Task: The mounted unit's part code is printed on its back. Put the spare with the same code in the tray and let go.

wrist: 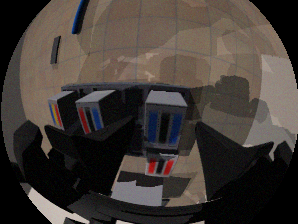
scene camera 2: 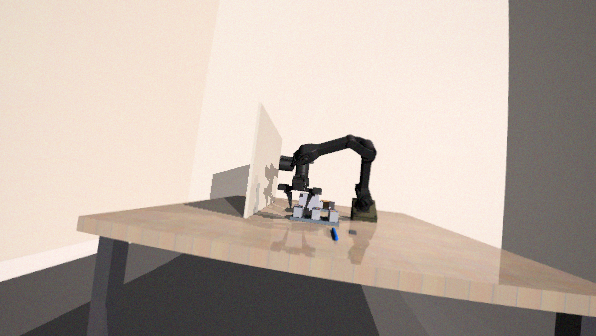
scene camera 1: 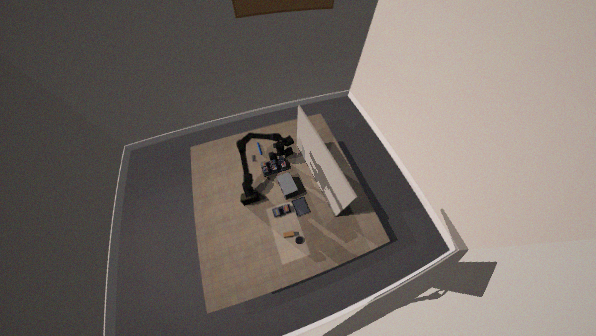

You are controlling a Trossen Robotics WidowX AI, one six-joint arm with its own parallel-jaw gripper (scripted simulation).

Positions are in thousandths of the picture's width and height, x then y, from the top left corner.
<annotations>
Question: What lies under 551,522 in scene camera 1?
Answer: A tall upright board.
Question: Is the gripper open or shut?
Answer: Open.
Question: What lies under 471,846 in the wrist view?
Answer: A grey mounted unit.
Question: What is the gripper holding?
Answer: Nothing.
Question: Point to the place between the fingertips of the gripper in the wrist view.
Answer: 559,551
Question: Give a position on a tall upright board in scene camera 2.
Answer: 439,570
</annotations>
